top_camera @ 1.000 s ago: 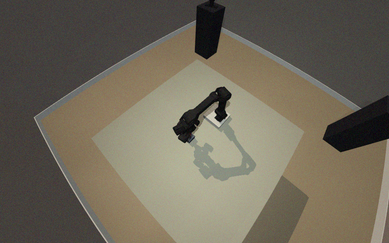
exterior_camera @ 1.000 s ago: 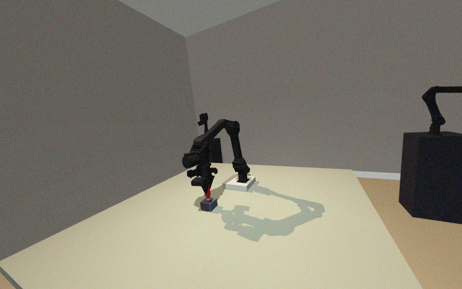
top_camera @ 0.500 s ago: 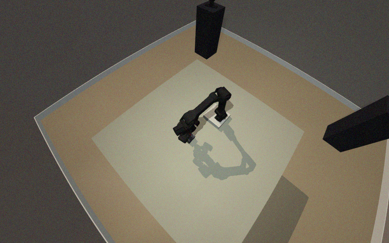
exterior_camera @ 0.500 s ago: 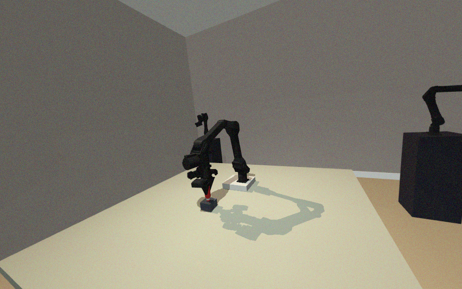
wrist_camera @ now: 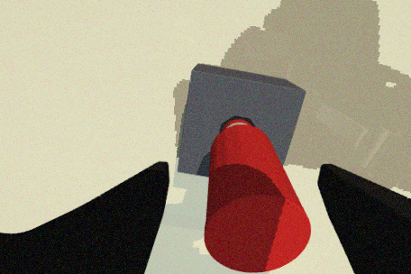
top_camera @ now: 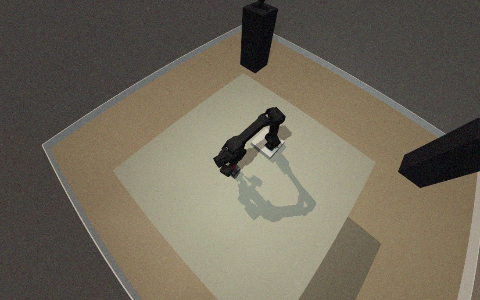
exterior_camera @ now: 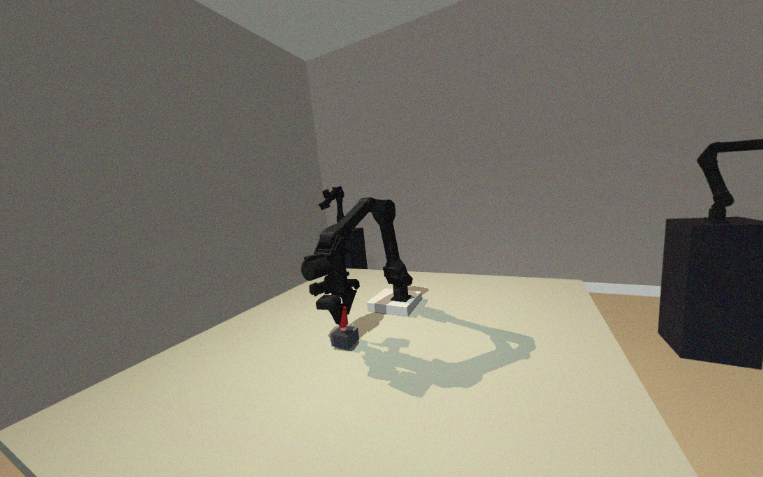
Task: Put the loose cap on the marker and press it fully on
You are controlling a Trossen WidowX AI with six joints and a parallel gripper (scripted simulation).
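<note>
Now: gripper tip 1 cm below the red cap. Round my gripper tip: holder block: 6 cm below.
</note>
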